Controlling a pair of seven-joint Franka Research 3 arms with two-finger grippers.
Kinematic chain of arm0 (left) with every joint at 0, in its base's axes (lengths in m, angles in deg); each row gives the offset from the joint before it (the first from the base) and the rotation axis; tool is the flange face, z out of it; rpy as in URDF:
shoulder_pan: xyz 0 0 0.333 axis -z
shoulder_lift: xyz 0 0 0 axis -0.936 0.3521 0
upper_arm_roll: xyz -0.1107 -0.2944 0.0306 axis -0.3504 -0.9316 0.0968
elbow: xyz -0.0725 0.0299 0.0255 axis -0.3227 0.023 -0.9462
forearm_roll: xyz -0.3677 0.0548 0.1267 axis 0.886 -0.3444 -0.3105
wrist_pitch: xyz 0 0 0 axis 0.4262 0.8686 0.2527
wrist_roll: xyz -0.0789 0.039 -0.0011 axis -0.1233 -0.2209 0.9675
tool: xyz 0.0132 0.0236 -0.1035 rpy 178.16 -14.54 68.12
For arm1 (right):
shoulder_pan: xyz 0 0 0.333 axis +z
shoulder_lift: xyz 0 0 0 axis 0.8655 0.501 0
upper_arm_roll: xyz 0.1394 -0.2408 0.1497 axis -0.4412 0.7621 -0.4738
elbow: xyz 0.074 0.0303 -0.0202 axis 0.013 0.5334 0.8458
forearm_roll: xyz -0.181 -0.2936 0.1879 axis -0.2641 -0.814 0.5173
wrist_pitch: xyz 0 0 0 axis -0.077 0.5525 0.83
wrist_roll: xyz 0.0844 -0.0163 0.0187 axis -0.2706 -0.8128 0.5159
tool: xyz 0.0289 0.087 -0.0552 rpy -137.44 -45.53 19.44
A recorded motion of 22 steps. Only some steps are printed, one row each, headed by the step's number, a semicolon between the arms.
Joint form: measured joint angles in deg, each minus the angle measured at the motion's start. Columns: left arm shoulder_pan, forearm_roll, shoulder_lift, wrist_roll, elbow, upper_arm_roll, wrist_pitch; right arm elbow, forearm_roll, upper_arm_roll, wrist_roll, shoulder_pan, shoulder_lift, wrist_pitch.
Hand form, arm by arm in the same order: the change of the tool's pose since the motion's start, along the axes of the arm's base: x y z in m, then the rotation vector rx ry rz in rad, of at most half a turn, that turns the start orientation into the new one. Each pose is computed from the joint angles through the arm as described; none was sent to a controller.
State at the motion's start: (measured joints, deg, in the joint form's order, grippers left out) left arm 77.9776 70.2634 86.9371 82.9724 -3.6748 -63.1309 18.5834; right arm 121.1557 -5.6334 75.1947 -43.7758 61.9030 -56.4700 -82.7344
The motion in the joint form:
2: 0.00 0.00 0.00 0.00 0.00 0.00 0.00; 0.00 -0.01 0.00 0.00 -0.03 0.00 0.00
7: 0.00 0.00 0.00 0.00 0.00 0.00 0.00; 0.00 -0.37 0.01 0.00 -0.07 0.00 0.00
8: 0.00 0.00 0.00 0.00 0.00 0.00 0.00; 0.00 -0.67 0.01 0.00 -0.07 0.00 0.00
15: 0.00 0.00 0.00 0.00 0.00 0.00 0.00; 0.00 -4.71 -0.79 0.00 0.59 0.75 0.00
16: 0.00 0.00 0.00 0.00 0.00 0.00 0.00; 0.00 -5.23 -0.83 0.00 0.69 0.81 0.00
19: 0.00 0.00 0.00 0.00 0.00 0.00 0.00; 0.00 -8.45 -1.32 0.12 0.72 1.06 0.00
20: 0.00 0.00 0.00 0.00 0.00 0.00 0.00; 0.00 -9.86 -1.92 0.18 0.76 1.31 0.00
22: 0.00 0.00 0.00 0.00 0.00 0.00 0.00; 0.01 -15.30 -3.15 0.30 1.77 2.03 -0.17
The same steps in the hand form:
2: 0.0000 0.0000 0.0000 0.0000 0.0000 0.0000; 0.0000 -0.0003 0.0000 -0.0002 0.0000 -0.0005
7: 0.0000 0.0000 0.0000 0.0000 0.0000 0.0000; 0.0000 -0.0015 0.0000 -0.0064 -0.0001 -0.0020
8: 0.0000 0.0000 0.0000 0.0000 0.0000 0.0000; 0.0000 -0.0022 0.0000 -0.0117 -0.0001 -0.0024
15: 0.0000 0.0000 0.0000 0.0000 0.0000 0.0000; 0.0041 0.0039 -0.0071 -0.0811 0.0113 0.0172
16: 0.0000 0.0000 0.0000 0.0000 0.0000 0.0000; 0.0044 0.0043 -0.0076 -0.0901 0.0120 0.0190
19: 0.0000 0.0000 0.0000 0.0000 0.0000 0.0000; 0.0059 0.0027 -0.0093 -0.1453 0.0145 0.0258
20: 0.0000 0.0000 0.0000 0.0000 0.0000 0.0000; 0.0072 0.0060 -0.0114 -0.1689 0.0174 0.0363
22: 0.0000 0.0000 0.0000 0.0000 0.0000 0.0000; 0.0113 0.0173 -0.0161 -0.2615 0.0192 0.0717

